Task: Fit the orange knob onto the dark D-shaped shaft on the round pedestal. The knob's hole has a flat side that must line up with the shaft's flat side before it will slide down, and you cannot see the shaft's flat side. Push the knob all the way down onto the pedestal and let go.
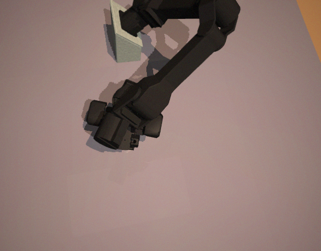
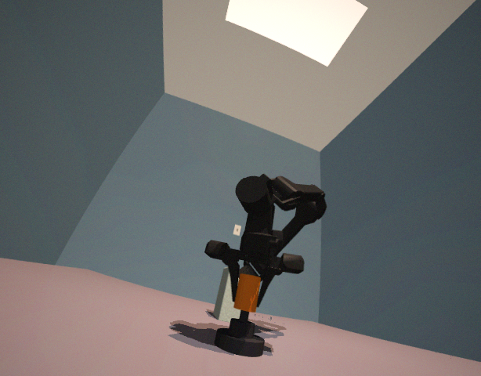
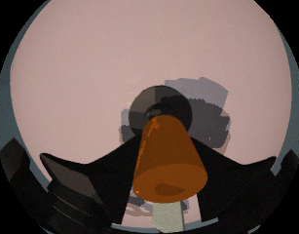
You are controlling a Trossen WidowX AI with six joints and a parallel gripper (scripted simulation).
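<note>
My gripper tip is 20 mm below the orange knob. Also, from my gripper tip: round pedestal (40 mm below).
</note>
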